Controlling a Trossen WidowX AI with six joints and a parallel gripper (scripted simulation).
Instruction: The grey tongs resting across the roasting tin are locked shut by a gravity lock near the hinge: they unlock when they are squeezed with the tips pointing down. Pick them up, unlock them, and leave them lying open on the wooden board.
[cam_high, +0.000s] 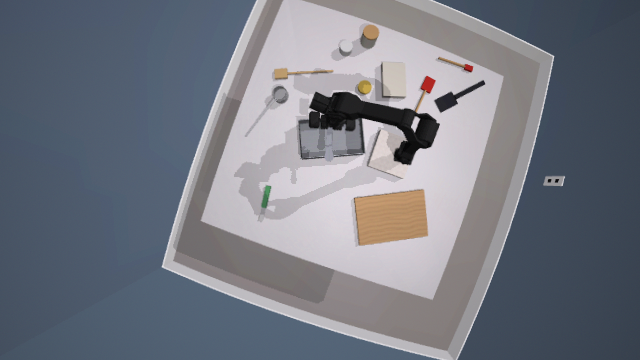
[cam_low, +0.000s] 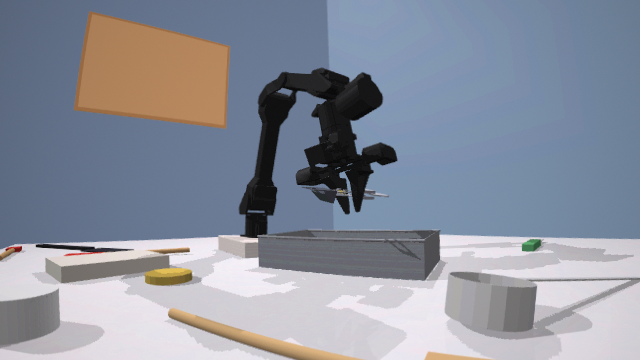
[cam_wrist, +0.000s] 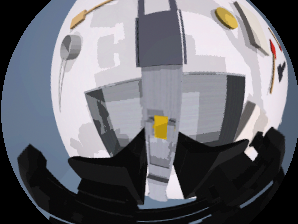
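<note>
Right now my gripper tip is 30 mm to the left of the yellow lock piece and 40 mm below it. Also, from my gripper tip: white block 280 mm behind, 340 mm to the right, 90 mm below; then grey roasting tin 30 mm behind, 30 mm to the left, 70 mm below; then green-handled tool 230 mm ahead, 420 mm to the left, 90 mm below.
</note>
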